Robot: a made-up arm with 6 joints. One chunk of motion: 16 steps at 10 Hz.
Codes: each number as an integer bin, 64 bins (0 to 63) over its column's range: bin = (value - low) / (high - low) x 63, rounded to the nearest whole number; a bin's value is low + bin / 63 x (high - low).
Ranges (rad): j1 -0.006..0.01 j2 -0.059..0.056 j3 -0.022..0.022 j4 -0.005..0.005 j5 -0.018..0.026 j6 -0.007..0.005
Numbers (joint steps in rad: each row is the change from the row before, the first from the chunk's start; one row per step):
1: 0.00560 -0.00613 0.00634 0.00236 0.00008 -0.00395
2: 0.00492 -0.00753 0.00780 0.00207 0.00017 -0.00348
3: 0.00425 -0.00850 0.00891 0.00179 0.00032 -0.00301
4: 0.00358 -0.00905 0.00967 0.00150 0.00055 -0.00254
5: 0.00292 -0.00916 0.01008 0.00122 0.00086 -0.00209
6: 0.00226 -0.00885 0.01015 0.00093 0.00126 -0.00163
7: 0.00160 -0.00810 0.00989 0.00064 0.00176 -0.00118
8: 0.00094 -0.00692 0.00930 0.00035 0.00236 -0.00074
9: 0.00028 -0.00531 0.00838 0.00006 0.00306 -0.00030
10: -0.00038 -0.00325 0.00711 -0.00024 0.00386 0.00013
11: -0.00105 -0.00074 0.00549 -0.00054 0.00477 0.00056
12: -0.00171 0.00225 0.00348 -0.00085 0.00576 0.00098
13: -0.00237 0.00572 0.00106 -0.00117 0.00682 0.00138
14: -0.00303 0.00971 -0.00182 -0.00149 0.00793 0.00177
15: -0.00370 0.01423 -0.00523 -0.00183 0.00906 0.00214
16: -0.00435 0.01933 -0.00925 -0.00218 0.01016 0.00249
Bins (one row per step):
1: 46 29 41 46 26 16
2: 43 28 43 45 26 18
3: 40 28 44 43 26 21
4: 38 27 45 41 27 23
5: 35 27 46 39 27 26
6: 33 27 46 37 28 28
7: 30 28 46 36 28 31
8: 27 29 45 34 29 33
9: 25 29 43 32 30 35
10: 22 31 42 30 31 37
11: 19 32 39 28 33 40
12: 17 34 36 26 34 42
13: 14 35 33 24 36 44
14: 12 38 29 22 37 46
15: 9 40 24 20 39 48
16: 6 43 18 18 40 50

